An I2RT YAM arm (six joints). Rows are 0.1 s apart.
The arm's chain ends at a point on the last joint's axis. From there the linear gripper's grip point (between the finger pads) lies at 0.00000 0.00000 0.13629 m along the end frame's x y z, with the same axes.
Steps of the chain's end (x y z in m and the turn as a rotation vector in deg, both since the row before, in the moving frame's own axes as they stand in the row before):
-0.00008, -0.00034, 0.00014, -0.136, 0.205, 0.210
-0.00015, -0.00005, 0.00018, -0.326, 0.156, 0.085
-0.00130, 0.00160, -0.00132, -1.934, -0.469, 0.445
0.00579, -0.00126, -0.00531, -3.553, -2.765, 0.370
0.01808, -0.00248, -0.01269, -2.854, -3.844, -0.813
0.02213, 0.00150, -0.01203, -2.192, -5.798, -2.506
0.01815, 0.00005, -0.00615, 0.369, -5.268, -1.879
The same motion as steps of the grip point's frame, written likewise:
0.00041, -0.00002, 0.00014, -0.136, 0.205, 0.210
0.00022, 0.00073, 0.00018, -0.326, 0.156, 0.085
-0.00243, 0.00620, -0.00140, -1.934, -0.469, 0.445
-0.00081, 0.00716, -0.00573, -3.553, -2.765, 0.370
0.00900, 0.00437, -0.01317, -2.854, -3.844, -0.813
0.00848, 0.00700, -0.01283, -2.192, -5.798, -2.506
0.00562, -0.00062, -0.00673, 0.369, -5.268, -1.879

